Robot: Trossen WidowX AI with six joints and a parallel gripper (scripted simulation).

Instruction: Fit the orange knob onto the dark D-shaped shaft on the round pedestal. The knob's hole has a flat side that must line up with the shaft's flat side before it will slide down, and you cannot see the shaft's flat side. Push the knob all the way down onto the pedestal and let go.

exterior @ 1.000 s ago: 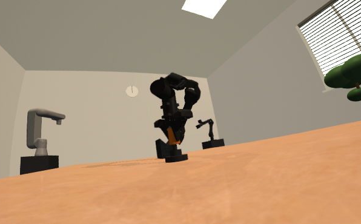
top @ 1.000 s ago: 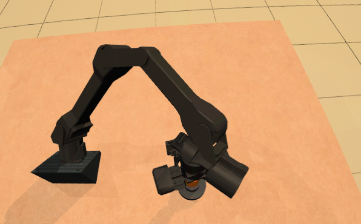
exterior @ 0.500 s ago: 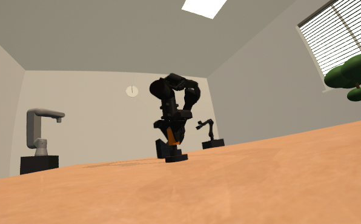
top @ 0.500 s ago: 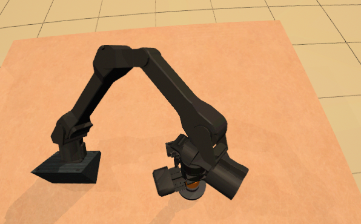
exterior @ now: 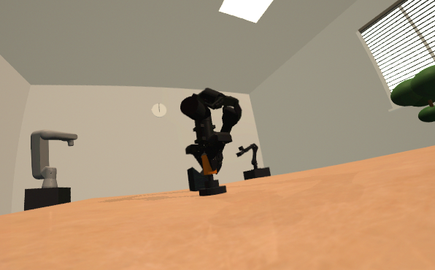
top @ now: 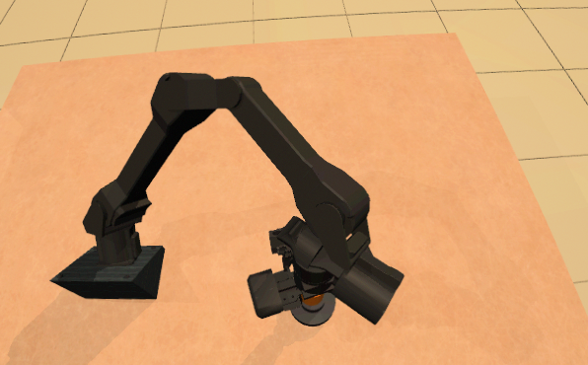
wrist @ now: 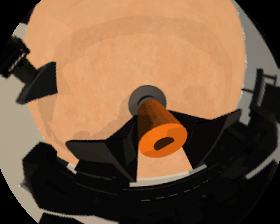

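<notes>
My gripper tip is 2 cm below the orange knob. Also, from my gripper tip: dark round pedestal: 4 cm below.
</notes>
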